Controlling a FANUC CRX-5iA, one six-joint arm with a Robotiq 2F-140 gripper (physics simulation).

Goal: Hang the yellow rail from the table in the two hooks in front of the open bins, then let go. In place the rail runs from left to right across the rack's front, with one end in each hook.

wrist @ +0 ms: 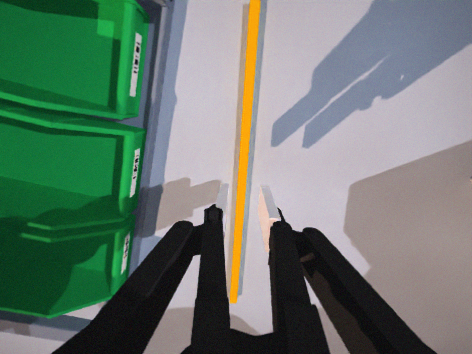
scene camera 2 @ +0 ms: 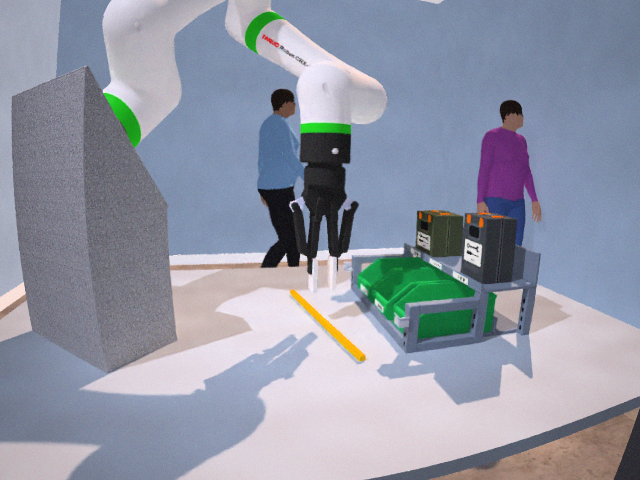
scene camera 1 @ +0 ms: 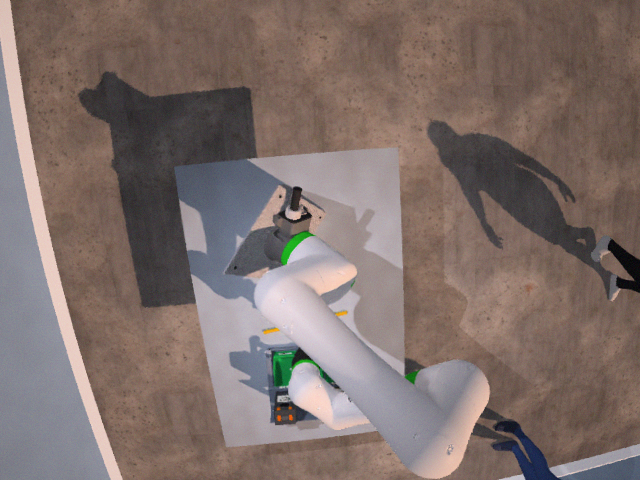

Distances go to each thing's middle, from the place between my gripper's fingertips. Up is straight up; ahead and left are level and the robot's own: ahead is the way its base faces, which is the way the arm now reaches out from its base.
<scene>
I see my gripper 32 cm short of the dark box [scene camera 2: 489, 239], 2 cm to the left of it and 10 cm below it.
</scene>
